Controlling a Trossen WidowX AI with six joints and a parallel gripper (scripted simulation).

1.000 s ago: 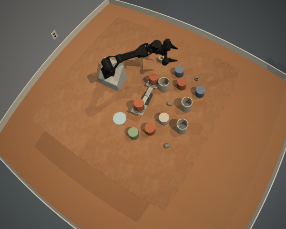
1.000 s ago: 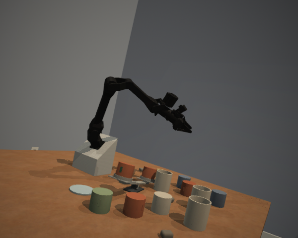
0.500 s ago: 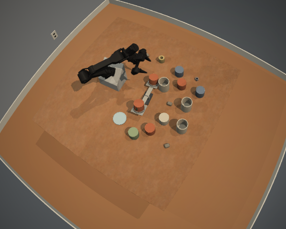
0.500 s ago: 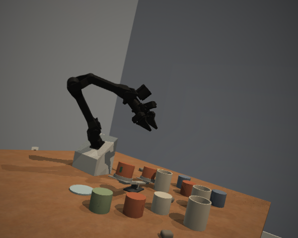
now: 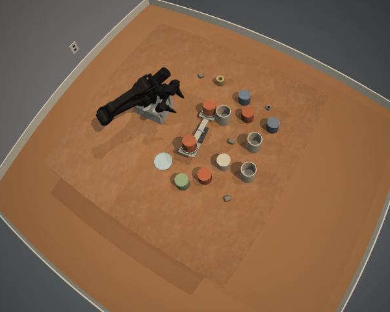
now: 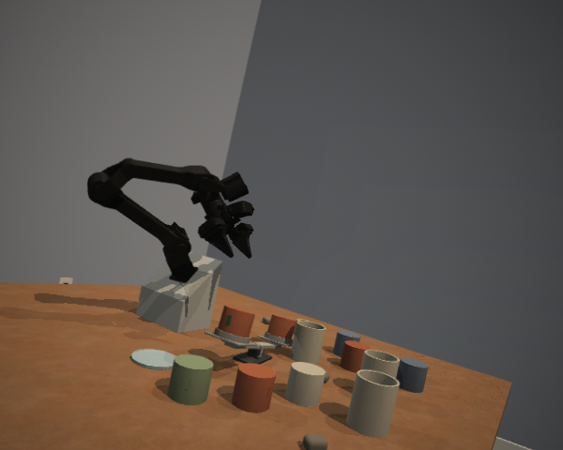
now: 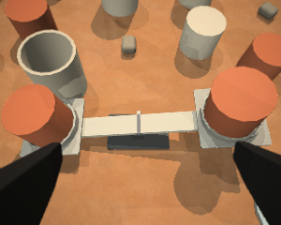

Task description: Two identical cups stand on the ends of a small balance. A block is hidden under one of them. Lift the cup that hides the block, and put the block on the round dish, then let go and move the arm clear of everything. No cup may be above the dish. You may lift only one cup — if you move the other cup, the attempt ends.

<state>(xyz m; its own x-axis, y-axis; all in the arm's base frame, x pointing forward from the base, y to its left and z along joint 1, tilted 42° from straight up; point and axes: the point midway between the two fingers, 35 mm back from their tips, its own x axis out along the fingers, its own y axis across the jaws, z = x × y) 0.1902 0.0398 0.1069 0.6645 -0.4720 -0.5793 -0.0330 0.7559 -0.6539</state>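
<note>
Now: the pale green block 20 cm below my gripper tip, 13 cm to the left of it and 9 cm ahead of it. Round my gripper tip: round pale blue dish: 24 cm below, 23 cm to the right, 2 cm behind; cream cup: 27 cm ahead, 20 cm below, 10 cm to the right; orange cup: 14 cm to the right, 13 cm below, 10 cm ahead.
</note>
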